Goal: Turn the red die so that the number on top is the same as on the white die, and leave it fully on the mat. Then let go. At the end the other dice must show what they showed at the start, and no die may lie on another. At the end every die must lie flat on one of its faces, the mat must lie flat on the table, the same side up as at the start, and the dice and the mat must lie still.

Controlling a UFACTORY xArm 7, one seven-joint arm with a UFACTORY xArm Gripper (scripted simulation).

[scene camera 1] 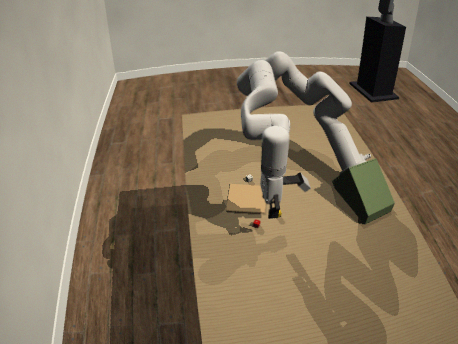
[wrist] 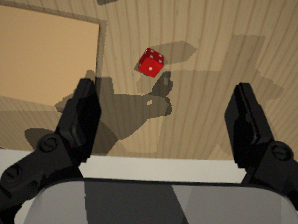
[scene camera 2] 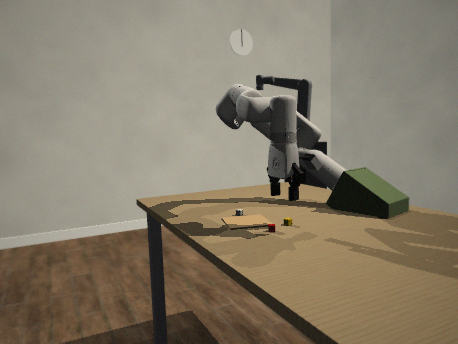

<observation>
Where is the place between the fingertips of my gripper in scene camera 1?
At 270, 207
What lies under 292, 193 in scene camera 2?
My gripper.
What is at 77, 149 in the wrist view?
My gripper.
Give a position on a tan mat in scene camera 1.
242, 198
</observation>
